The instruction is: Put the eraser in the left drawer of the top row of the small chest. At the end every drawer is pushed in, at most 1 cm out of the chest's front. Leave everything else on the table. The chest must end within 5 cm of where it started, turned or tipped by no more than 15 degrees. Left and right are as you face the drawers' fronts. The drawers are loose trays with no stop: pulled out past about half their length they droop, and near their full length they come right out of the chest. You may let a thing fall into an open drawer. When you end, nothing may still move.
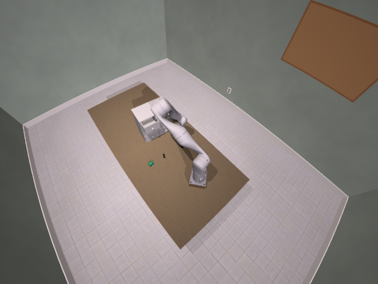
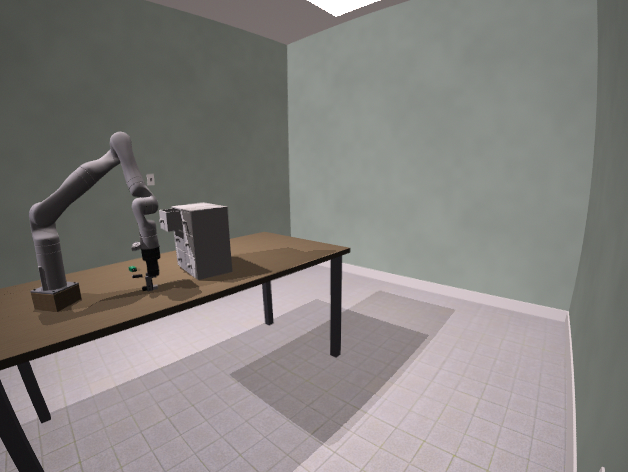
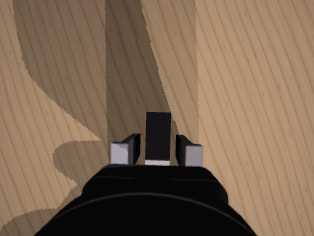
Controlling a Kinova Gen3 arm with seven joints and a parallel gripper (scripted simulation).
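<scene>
My gripper is now 10 mm short of the black stick-shaped object, 200 mm to the right of it and 10 mm above it. Round my hand: green eraser: 30 mm ahead, 330 mm to the left, 10 mm below.
</scene>
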